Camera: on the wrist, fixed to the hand. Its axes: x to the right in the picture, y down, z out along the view.
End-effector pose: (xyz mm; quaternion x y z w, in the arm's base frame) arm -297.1 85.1 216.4 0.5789 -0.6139 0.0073 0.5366
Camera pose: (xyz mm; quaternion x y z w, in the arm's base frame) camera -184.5 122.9 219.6 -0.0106 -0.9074 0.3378 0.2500
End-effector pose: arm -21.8 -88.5 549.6 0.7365 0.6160 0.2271 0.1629
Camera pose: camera -129.4 -76.7 598.5 -0.9840 0.1113 -0.1395 0.0018
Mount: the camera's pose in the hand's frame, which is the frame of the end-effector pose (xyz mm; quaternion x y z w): 3.3 -66.5 -98.4 0.0504 -0.1378 0.7112 0.6875
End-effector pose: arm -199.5 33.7 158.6 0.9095 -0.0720 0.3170 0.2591
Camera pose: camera -230.3 141.6 197.7 -0.6308 0.7161 -0.2805 0.1031
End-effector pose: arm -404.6 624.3 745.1 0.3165 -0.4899 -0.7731 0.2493
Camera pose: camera -339.7 589.3 652.0 -0.2248 -0.6352 -0.3731 0.6378
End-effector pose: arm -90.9 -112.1 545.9 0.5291 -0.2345 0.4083 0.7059
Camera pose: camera -44.2 -25.8 479.0 0.2888 -0.6142 0.7217 0.1359
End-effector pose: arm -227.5 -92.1 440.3 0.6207 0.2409 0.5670 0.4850
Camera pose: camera -302.3 -29.4 372.5 -0.7006 0.3141 -0.6371 0.0679
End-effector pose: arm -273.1 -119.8 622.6 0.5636 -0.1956 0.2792 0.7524
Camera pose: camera -230.0 -38.8 547.1 0.3248 -0.6249 0.6593 0.2634
